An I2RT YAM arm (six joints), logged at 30 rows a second.
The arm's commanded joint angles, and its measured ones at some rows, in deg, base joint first. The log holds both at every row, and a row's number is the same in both.
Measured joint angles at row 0:
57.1, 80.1, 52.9, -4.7, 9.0, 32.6
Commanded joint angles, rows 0 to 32:
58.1, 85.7, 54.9, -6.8, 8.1, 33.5
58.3, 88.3, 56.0, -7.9, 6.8, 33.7
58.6, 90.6, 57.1, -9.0, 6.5, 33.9
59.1, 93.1, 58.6, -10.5, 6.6, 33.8
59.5, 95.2, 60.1, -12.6, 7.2, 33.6
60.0, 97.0, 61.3, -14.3, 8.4, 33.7
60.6, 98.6, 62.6, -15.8, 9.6, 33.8
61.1, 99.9, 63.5, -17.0, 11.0, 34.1
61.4, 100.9, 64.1, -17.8, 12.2, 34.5
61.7, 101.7, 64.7, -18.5, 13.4, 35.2
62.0, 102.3, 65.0, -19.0, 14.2, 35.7
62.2, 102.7, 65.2, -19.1, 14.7, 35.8
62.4, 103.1, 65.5, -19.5, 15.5, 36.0
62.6, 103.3, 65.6, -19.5, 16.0, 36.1
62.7, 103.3, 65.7, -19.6, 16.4, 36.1
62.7, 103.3, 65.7, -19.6, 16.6, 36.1
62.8, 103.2, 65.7, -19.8, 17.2, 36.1
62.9, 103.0, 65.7, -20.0, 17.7, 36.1
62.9, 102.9, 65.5, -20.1, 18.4, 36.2
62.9, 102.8, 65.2, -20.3, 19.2, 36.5
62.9, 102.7, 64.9, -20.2, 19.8, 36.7
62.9, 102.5, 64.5, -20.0, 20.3, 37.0
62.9, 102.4, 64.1, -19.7, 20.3, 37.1
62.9, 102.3, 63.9, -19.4, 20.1, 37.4
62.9, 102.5, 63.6, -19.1, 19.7, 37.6
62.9, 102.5, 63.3, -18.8, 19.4, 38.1
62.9, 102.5, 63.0, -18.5, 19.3, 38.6
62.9, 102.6, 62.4, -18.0, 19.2, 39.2
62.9, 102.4, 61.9, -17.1, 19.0, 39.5
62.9, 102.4, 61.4, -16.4, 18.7, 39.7
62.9, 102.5, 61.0, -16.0, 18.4, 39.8
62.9, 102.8, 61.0, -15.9, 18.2, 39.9
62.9, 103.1, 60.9, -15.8, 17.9, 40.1
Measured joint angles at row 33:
62.9, 102.8, 61.1, -17.7, 17.9, 38.5
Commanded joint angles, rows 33 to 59:
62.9, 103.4, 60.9, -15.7, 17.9, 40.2
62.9, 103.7, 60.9, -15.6, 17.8, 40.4
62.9, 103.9, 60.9, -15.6, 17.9, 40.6
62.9, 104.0, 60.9, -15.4, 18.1, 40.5
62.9, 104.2, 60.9, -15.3, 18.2, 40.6
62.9, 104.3, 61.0, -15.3, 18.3, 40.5
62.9, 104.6, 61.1, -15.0, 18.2, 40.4
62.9, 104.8, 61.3, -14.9, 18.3, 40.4
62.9, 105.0, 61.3, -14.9, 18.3, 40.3
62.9, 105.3, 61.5, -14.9, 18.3, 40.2
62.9, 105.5, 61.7, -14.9, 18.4, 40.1
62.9, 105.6, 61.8, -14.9, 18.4, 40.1
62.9, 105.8, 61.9, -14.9, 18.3, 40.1
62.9, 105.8, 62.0, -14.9, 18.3, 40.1
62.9, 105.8, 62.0, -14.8, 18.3, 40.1
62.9, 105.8, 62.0, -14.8, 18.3, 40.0
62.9, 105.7, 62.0, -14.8, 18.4, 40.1
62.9, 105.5, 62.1, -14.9, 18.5, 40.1
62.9, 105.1, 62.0, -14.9, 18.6, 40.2
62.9, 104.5, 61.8, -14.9, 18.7, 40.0
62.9, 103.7, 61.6, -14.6, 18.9, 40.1
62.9, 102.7, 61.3, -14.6, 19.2, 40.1
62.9, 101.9, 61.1, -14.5, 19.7, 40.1
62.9, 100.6, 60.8, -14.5, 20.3, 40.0
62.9, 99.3, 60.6, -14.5, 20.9, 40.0
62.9, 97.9, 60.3, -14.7, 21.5, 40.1
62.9, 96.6, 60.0, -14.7, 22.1, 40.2
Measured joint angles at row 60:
63.0, 99.2, 60.6, -15.6, 19.0, 39.9
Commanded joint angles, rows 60 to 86:
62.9, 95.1, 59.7, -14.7, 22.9, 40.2
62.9, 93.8, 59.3, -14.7, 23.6, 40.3
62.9, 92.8, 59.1, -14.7, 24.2, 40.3
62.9, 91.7, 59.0, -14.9, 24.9, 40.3
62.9, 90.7, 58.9, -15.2, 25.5, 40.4
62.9, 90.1, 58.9, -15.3, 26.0, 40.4
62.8, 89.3, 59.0, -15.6, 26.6, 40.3
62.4, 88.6, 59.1, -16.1, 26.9, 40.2
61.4, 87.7, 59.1, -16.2, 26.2, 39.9
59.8, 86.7, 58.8, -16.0, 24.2, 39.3
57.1, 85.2, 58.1, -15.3, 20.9, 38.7
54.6, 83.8, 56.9, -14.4, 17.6, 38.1
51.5, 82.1, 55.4, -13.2, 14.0, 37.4
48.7, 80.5, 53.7, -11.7, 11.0, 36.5
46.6, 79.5, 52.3, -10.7, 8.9, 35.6
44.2, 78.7, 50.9, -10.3, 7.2, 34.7
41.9, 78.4, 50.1, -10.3, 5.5, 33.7
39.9, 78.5, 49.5, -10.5, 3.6, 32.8
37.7, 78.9, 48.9, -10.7, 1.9, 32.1
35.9, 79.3, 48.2, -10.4, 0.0, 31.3
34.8, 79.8, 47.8, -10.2, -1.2, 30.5
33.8, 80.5, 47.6, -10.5, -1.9, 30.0
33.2, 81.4, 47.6, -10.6, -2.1, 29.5
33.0, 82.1, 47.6, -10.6, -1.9, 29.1
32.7, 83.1, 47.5, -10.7, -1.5, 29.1
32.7, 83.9, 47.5, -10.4, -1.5, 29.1
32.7, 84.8, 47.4, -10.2, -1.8, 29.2
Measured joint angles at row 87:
33.0, 83.3, 47.6, -12.3, 0.3, 31.0
